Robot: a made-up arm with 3 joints. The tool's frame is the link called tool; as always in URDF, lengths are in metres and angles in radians. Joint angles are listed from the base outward. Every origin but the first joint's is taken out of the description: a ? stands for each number. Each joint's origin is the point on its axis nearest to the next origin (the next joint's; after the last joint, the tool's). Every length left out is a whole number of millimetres.
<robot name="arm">
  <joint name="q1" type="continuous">
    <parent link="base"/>
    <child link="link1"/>
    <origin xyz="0.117 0 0.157" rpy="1.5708 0 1.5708"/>
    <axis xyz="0 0 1"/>
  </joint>
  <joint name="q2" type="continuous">
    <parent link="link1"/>
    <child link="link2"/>
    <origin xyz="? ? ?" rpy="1.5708 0 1.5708"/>
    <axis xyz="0 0 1"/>
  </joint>
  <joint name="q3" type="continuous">
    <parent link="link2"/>
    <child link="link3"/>
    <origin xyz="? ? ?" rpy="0 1.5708 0"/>
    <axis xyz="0 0 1"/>
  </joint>
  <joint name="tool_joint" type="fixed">
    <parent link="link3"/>
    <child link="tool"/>
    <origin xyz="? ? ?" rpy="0 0 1.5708"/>
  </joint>
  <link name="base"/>
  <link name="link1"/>
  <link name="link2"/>
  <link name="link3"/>
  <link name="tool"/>
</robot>
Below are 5 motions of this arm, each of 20 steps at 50 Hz.
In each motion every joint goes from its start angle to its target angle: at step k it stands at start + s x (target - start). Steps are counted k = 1, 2, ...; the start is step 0. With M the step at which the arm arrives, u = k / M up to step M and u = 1 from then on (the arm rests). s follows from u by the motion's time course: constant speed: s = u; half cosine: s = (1 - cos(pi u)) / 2; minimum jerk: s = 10 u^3 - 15 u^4 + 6 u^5.
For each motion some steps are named. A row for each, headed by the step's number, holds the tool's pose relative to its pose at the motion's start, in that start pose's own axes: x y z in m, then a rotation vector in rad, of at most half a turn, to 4 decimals.
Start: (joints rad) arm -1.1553 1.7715 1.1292
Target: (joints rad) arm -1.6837 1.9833 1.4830
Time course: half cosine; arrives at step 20
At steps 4, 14, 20:
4: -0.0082 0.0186 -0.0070 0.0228 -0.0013 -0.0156
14: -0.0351 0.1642 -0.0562 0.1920 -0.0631 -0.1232
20: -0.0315 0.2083 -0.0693 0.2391 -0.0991 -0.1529

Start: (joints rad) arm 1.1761 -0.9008 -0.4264
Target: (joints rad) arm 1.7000 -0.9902 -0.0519
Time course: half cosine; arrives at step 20
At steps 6, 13, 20:
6: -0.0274 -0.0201 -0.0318 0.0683 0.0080 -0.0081
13: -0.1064 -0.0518 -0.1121 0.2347 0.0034 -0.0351
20: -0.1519 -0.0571 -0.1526 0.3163 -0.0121 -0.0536

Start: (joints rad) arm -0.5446 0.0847 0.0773
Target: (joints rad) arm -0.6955 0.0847 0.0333
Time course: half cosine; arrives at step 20
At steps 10, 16, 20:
10: -0.0048 0.0037 0.0360 -0.0750 0.0050 -0.0284
16: -0.0085 0.0087 0.0648 -0.1358 0.0078 -0.0513
20: -0.0094 0.0102 0.0716 -0.1501 0.0083 -0.0567

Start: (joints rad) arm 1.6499 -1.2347 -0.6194
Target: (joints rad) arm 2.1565 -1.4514 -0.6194
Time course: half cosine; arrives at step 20
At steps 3, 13, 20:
3: -0.0088 -0.0082 -0.0042 0.0141 -0.0044 -0.0261
13: -0.1335 -0.0876 -0.0561 0.1668 -0.0724 -0.3565
20: -0.1910 -0.1068 -0.0762 0.2164 -0.1061 -0.4945

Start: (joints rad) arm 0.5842 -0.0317 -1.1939
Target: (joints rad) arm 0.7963 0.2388 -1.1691
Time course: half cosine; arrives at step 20
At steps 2, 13, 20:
2: 0.0001 -0.0003 -0.0020 -0.0042 0.0073 0.0005
13: 0.0000 -0.0077 -0.0607 -0.1238 0.2166 0.0282
20: -0.0019 -0.0095 -0.0835 -0.1690 0.2981 0.0465

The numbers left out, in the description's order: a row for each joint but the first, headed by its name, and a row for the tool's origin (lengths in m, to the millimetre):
q2: -0.388 0.07 0
q3: -0.033 0.05 0
tool: 0.093 0.013 0

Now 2 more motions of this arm.
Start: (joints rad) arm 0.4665 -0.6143 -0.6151
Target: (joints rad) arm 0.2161 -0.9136 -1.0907
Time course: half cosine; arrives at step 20
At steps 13, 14, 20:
13: 0.0043 0.0436 0.0631 0.0575 -0.2504 -0.2232
14: 0.0043 0.0484 0.0681 0.0679 -0.2714 -0.2418
20: 0.0040 0.0639 0.0825 0.1051 -0.3334 -0.2969

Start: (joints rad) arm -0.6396 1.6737 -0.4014
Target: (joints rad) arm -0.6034 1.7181 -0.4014
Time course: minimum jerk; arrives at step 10
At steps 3, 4, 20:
3: 0.0025 0.0008 0.0001 -0.0034 0.0064 0.0059
4: 0.0048 0.0015 0.0002 -0.0067 0.0125 0.0114
20: 0.0151 0.0048 0.0007 -0.0215 0.0391 0.0359

